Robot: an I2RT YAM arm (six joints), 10 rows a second.
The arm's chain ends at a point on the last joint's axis. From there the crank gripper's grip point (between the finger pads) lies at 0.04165 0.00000 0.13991 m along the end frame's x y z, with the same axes.
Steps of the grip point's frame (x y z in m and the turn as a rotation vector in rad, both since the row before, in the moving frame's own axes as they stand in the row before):
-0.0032 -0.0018 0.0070 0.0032 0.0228 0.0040
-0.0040 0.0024 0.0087 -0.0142 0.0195 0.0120
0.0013 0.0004 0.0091 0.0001 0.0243 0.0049
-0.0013 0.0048 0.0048 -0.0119 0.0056 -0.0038
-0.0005 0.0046 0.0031 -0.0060 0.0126 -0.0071
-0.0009 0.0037 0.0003 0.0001 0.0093 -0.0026
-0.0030 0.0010 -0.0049 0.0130 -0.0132 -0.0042
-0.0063 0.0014 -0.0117 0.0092 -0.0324 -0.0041
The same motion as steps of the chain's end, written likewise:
-0.0064 -0.0015 0.0080 0.0032 0.0228 0.0040
-0.0067 -0.0001 0.0096 -0.0142 0.0195 0.0120
-0.0021 0.0002 0.0102 0.0001 0.0243 0.0049
-0.0021 0.0033 0.0050 -0.0119 0.0056 -0.0038
-0.0023 0.0041 0.0036 -0.0060 0.0126 -0.0071
-0.0022 0.0038 0.0007 0.0001 0.0093 -0.0026
-0.0011 0.0030 -0.0054 0.0130 -0.0132 -0.0042
-0.0017 0.0029 -0.0130 0.0092 -0.0324 -0.0041

